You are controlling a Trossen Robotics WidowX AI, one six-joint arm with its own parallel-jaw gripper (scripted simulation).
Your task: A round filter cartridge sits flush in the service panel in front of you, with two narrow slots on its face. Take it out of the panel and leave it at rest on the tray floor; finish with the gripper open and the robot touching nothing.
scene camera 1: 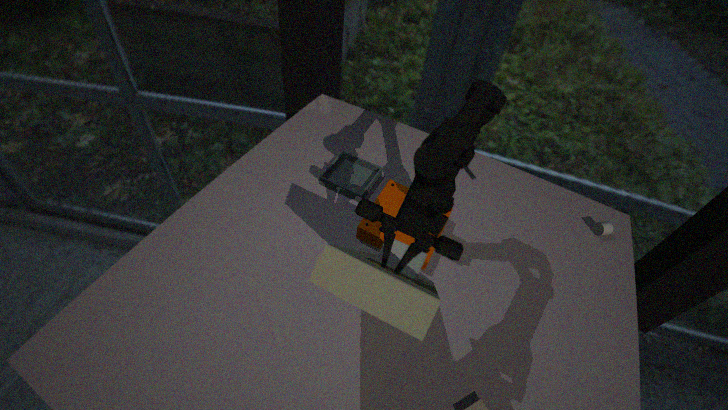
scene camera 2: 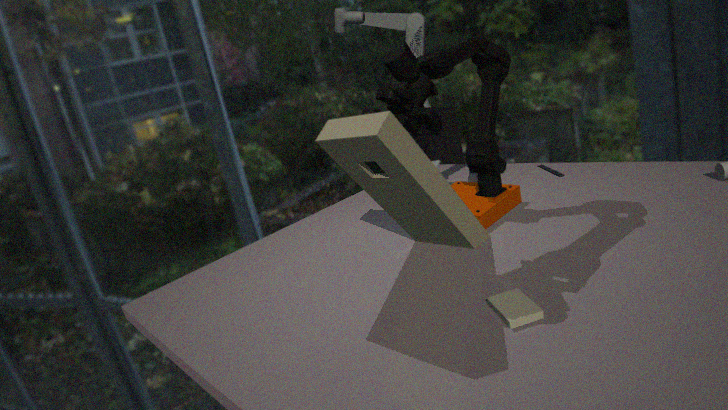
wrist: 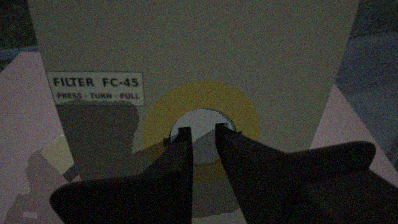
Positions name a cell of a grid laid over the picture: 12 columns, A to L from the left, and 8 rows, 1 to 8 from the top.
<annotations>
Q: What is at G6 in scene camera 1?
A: A service panel.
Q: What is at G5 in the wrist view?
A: A round filter cartridge.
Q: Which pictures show my gripper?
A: Scene camera 1, scene camera 2 and the wrist view: all of them.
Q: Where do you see a service panel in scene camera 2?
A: At G3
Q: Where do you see a tray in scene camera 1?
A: F4
</annotations>
